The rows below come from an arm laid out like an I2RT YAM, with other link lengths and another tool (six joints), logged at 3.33 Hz.
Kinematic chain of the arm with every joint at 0, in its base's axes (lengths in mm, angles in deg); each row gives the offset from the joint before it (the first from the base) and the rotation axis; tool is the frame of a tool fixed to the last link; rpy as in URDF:
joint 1: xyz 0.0 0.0 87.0 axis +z
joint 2: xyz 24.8 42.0 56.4 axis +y
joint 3: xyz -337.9 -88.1 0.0 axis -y
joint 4: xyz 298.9 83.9 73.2 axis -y
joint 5: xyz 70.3 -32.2 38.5 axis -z
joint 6: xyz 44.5 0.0 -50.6 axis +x
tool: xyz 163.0 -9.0 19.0 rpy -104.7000 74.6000 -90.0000
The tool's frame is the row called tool.
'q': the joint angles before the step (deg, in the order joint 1, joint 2, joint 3, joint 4, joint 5, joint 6). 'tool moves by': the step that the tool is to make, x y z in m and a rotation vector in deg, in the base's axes. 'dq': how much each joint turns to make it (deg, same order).
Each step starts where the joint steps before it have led.
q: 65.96, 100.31, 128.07, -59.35, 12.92, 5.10
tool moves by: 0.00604, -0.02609, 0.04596, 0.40, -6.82, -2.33
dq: -0.04, -0.36, 6.10, -2.17, 4.98, -4.31
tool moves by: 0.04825, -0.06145, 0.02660, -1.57, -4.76, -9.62
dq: -5.97, -0.79, 3.44, -2.40, 5.48, -3.00
